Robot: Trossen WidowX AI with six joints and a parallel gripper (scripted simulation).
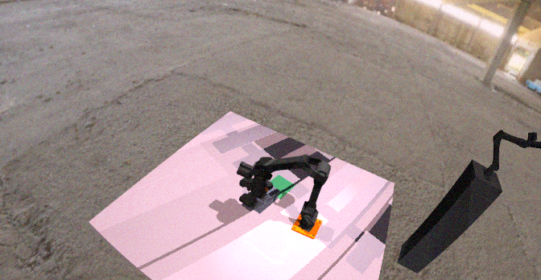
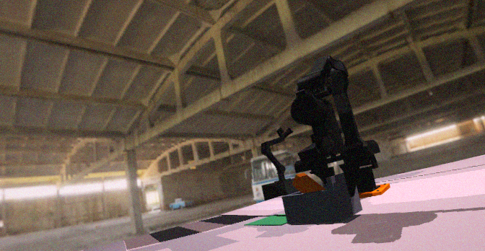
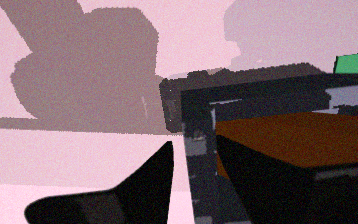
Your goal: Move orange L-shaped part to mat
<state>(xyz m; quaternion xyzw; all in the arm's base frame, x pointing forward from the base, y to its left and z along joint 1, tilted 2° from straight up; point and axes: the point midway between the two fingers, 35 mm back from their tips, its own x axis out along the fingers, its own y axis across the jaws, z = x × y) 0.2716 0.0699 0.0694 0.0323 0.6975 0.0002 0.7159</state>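
The orange L-shaped part lies 60 mm to the right of my gripper tip, 10 mm behind it and 10 mm above it. From my gripper tip the other things lie so: green mat (220 mm to the right, 50 mm below, 20 mm behind).
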